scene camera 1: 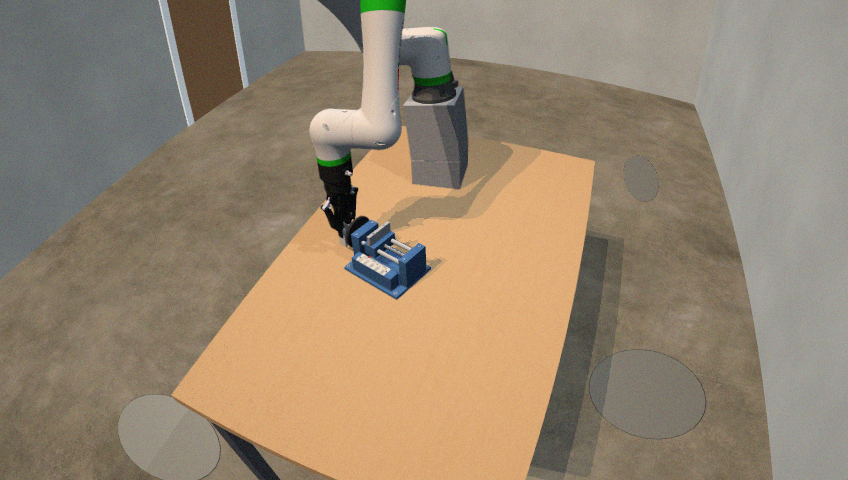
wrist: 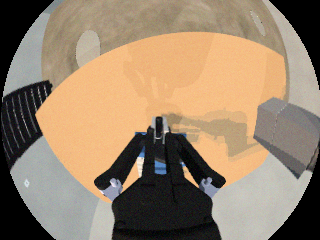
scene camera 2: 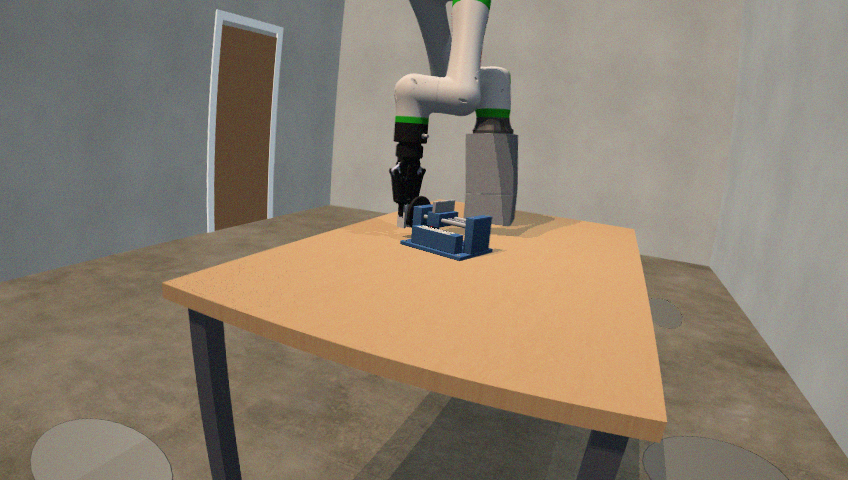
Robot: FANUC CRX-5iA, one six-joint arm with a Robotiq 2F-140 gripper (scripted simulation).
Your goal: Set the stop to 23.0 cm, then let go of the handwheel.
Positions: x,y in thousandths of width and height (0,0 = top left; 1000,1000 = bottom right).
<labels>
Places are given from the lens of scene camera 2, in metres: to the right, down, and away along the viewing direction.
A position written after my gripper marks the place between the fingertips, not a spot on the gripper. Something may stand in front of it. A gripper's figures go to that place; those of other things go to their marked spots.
my gripper (scene camera 2: 476,472): -0.06, -0.04, 1.35
blue slide fixture (scene camera 2: 509,499): 0.02, 0.00, 1.22
</labels>
